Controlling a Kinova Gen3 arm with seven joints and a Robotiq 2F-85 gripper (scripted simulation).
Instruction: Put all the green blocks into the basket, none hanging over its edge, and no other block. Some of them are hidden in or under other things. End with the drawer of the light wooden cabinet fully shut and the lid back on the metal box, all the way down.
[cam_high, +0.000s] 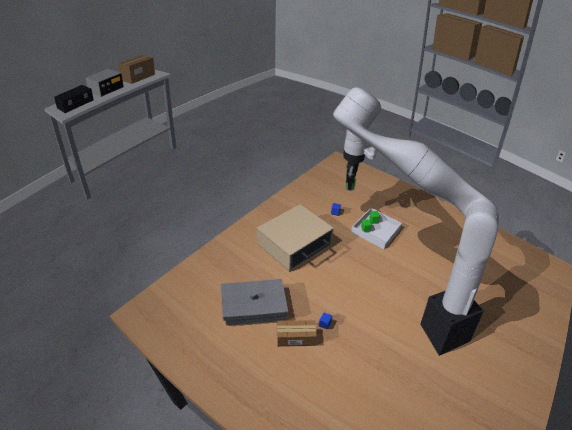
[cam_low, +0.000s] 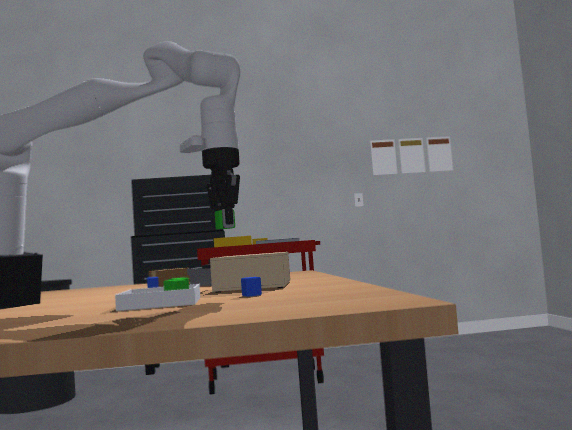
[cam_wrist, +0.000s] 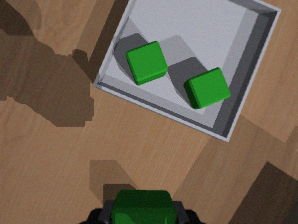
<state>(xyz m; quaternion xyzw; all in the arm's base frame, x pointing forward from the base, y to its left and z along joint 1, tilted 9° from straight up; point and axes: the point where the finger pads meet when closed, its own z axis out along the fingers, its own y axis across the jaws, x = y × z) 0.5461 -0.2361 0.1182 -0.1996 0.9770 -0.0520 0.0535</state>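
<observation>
Right now my hand is 140 mm past the white basket, 10 mm to the left of it and 150 mm above it. Also, from my hand: grey lid: 30 mm behind, 550 mm to the left, 110 mm below; then drawer: 30 mm ahead, 250 mm to the left, 120 mm below; then light wooden cabinet: 40 mm ahead, 250 mm to the left, 120 mm below.
</observation>
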